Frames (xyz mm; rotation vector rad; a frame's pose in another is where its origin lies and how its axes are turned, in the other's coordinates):
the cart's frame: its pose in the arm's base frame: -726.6 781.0 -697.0 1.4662 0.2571 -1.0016
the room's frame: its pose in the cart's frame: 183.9 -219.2 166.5 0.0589 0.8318 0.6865
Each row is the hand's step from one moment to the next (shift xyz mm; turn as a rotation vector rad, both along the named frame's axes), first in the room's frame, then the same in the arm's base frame.
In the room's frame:
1: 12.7 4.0 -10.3 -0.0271 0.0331 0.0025
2: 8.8 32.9 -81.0 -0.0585 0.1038 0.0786
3: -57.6 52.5 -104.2 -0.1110 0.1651 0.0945
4: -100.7 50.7 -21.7 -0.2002 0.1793 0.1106
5: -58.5 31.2 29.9 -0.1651 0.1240 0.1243
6: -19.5 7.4 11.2 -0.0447 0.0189 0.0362
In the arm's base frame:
1: 9.7 12.4 5.9 -0.0222 -0.0172 0.0324
2: -10.7 71.2 50.4 -0.0250 -0.1123 0.0845
3: -78.8 69.6 76.6 -0.0654 -0.1552 0.1419
4: -97.7 -19.4 57.1 -0.1451 -0.1989 0.1545
5: -45.0 -51.4 25.1 -0.1128 -0.1899 0.0966
6: -14.9 -17.6 5.2 -0.0312 -0.0507 0.0113

